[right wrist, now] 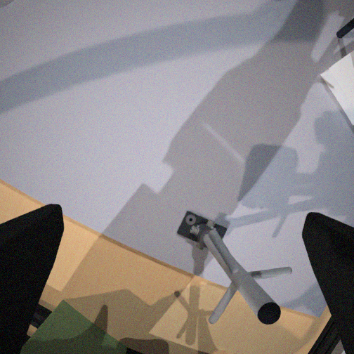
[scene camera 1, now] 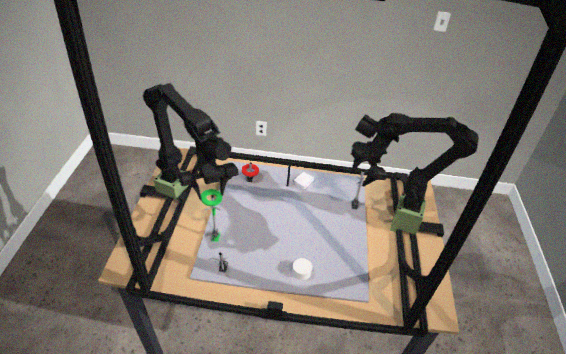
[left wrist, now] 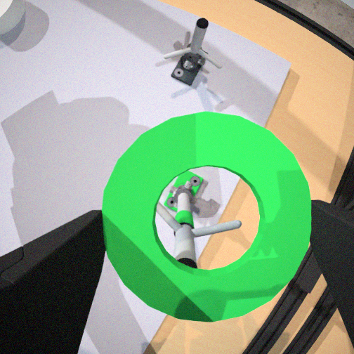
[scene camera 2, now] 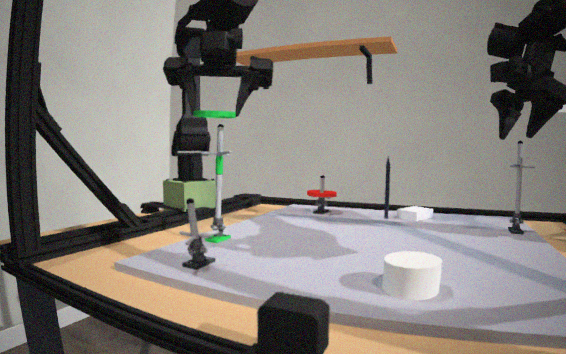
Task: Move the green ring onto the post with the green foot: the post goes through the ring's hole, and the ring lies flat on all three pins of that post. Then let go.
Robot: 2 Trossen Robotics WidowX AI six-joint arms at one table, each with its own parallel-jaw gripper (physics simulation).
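Pixels of known places: left gripper, fingertip midpoint: point(scene camera 1: 211, 197) point(scene camera 2: 214, 115); right gripper, fingertip midpoint: point(scene camera 1: 357, 177) point(scene camera 2: 514, 138); left arm's base, link origin: point(scene camera 1: 170, 176) point(scene camera 2: 189, 180); right arm's base, link origin: point(scene camera 1: 412, 205).
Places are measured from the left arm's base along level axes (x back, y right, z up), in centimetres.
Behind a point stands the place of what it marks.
The green ring point(scene camera 1: 212, 203) @[x -29.9, y 16.4, z 13.7 cm] point(scene camera 2: 215, 114) @[x -30.9, y 16.0, z 13.1 cm] point(left wrist: 132, 175) is held level between the fingers of my left gripper point(scene camera 1: 211, 194) @[x -28.1, y 14.0, z 13.2 cm] point(scene camera 2: 215, 114) @[x -28.1, y 14.0, z 13.2 cm] point(left wrist: 208, 218), which is shut on it. The tall post point(scene camera 1: 214, 225) @[x -27.9, y 13.4, z -1.3 cm] point(scene camera 2: 219, 195) @[x -28.2, y 13.0, z 0.0 cm] point(left wrist: 185, 243) with the green foot point(scene camera 1: 215, 237) @[x -28.5, y 14.2, z -6.8 cm] point(scene camera 2: 218, 238) @[x -29.4, y 14.3, z -6.9 cm] point(left wrist: 196, 181) stands below it, its black tip a little under the ring in scene camera 2. In the left wrist view, the tip shows at the lower left edge of the hole, partly hidden by the ring. My right gripper point(scene camera 1: 361, 175) @[x -68.8, y -21.2, z 10.7 cm] point(scene camera 2: 516, 137) @[x -68.8, y -21.2, z 10.7 cm] point(right wrist: 186, 222) is open and empty.
A grey post point(scene camera 1: 357, 190) @[x -69.3, y -25.6, z 0.7 cm] point(scene camera 2: 518, 195) @[x -69.7, y -25.5, z -0.2 cm] point(right wrist: 240, 280) stands below my right gripper. A short post point(scene camera 1: 221, 260) @[x -37.2, y 24.9, z -2.4 cm] point(scene camera 2: 193, 222) @[x -37.5, y 24.8, z -1.6 cm] point(left wrist: 198, 37) is near the green foot. A red ring point(scene camera 1: 244, 173) @[x -23.9, y -17.4, z -2.6 cm] point(scene camera 2: 312, 193) @[x -24.8, y -17.1, z -2.5 cm], thin spike point(scene camera 1: 288, 176) @[x -41.0, y -23.4, z -2.0 cm] point(scene camera 2: 387, 190) @[x -41.1, y -23.3, z -1.1 cm], white block point(scene camera 1: 304, 180) @[x -46.7, y -27.8, z -5.5 cm] point(scene camera 2: 415, 213) @[x -47.6, y -24.7, z -5.8 cm] and white cylinder point(scene camera 1: 302, 269) @[x -62.7, y 15.2, z -3.9 cm] point(scene camera 2: 411, 277) @[x -63.3, y 17.0, z -5.0 cm] stand on the mat.
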